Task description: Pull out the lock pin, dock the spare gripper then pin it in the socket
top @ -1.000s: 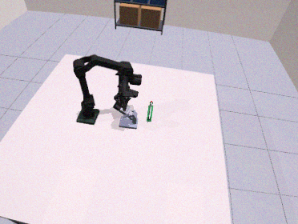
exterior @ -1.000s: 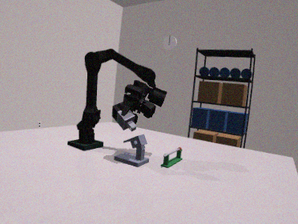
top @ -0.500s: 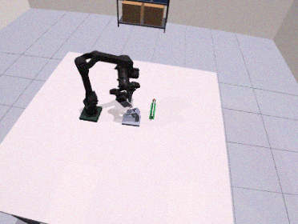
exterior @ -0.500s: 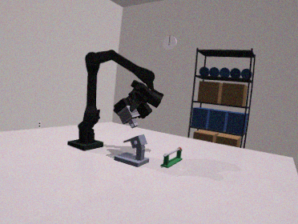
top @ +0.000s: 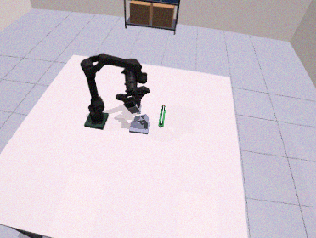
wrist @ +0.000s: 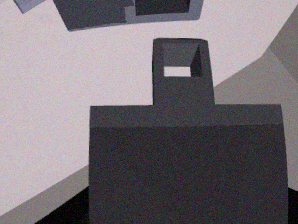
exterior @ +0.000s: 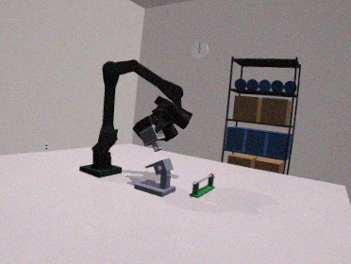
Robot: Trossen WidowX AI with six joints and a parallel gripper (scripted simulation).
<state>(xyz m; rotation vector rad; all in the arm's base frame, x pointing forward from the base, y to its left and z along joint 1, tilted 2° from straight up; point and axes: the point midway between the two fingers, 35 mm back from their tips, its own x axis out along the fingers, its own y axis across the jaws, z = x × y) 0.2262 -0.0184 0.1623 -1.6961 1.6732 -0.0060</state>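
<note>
Now: the green cradle 170 mm ahead of my gripper tip, 150 mm below it and 100 mm to the left of it. Round my gripper tip: grey mount (120 mm below, 40 mm ahead, 10 mm to the left); then spare gripper (20 mm to the left).
</note>
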